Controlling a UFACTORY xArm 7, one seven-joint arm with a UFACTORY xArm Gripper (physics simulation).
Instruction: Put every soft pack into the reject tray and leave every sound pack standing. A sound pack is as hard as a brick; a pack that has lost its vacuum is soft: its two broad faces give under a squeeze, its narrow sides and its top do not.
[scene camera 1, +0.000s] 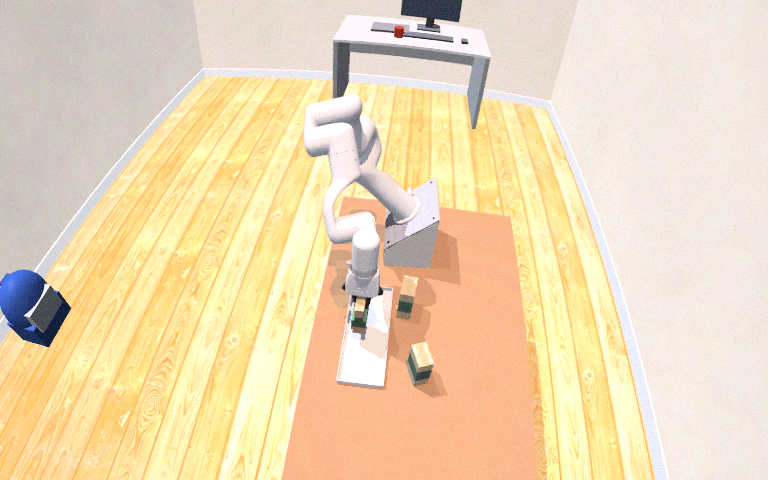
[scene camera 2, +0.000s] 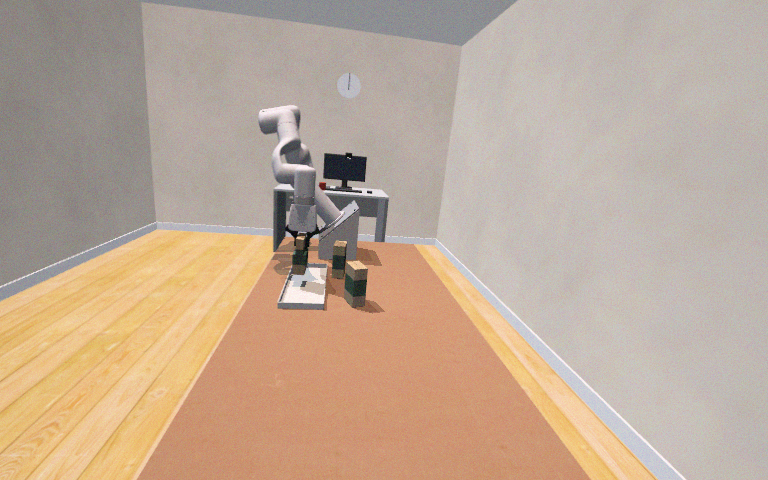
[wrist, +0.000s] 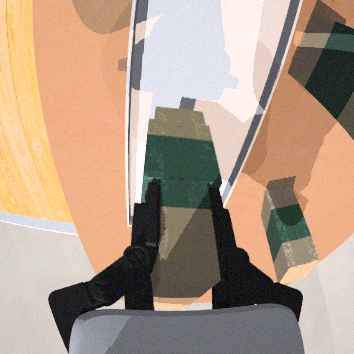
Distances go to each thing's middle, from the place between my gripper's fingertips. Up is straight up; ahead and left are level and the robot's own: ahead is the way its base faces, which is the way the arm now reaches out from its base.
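Labels:
The white reject tray (scene camera 1: 362, 362) is 30 mm to the left of my hand and 30 mm ahead of it, and the tray is also 130 mm below my hand.

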